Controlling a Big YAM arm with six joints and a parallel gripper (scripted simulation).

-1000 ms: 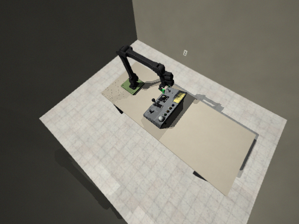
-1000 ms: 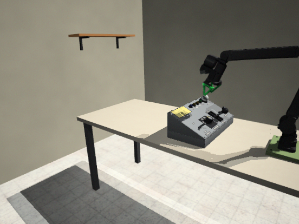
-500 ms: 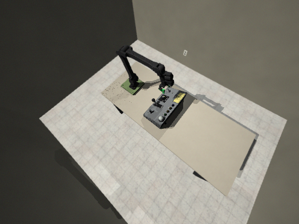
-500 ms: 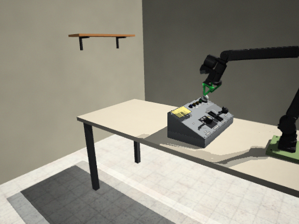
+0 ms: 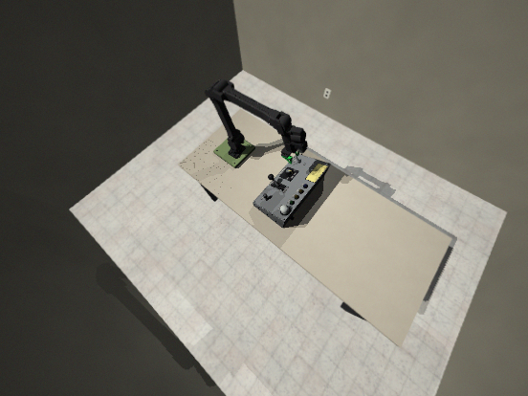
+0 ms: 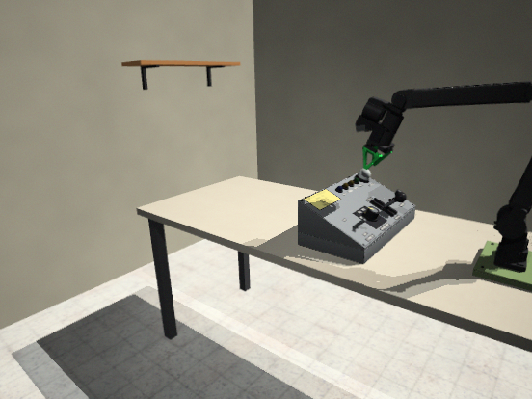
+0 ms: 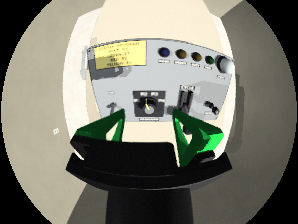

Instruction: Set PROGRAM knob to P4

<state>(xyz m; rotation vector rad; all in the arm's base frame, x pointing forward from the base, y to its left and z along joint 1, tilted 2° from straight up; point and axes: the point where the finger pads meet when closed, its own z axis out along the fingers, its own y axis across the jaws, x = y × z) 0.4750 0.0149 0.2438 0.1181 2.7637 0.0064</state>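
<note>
My hand is 1 cm short of the grey console, 6 cm to the left of it and 19 cm above it. Round my hand: toggle (1 cm behind, 12 cm to the left, 18 cm below); then black lever (6 cm behind, 12 cm to the right, 16 cm below).
</note>
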